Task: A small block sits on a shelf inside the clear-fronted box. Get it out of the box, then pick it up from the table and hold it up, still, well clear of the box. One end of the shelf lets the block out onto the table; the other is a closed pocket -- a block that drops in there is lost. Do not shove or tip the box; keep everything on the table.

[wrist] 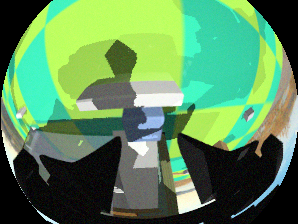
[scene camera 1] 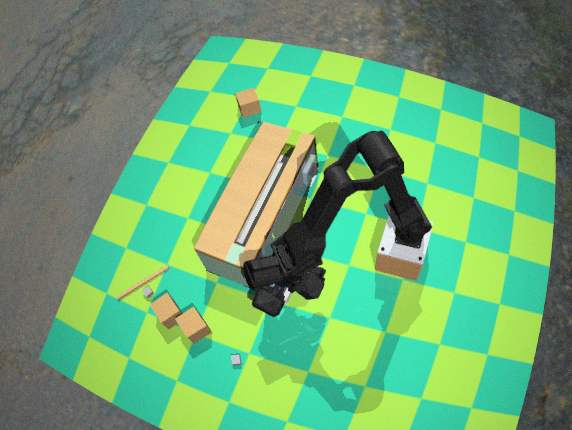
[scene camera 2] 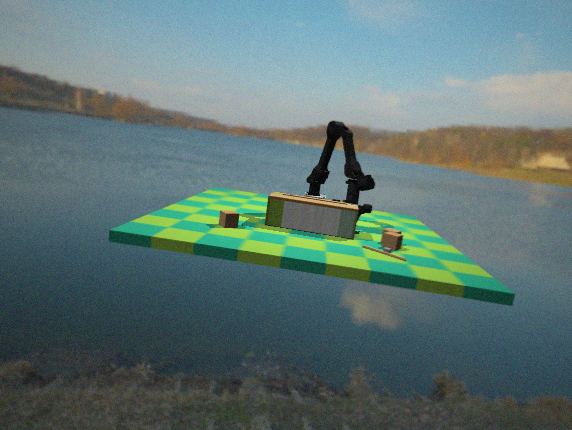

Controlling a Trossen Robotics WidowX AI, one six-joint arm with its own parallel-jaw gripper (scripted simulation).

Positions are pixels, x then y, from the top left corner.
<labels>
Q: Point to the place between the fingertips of the gripper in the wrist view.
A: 149, 139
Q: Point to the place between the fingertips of the gripper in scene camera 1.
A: At 271, 282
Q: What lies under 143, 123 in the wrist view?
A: A bluish block.
</labels>
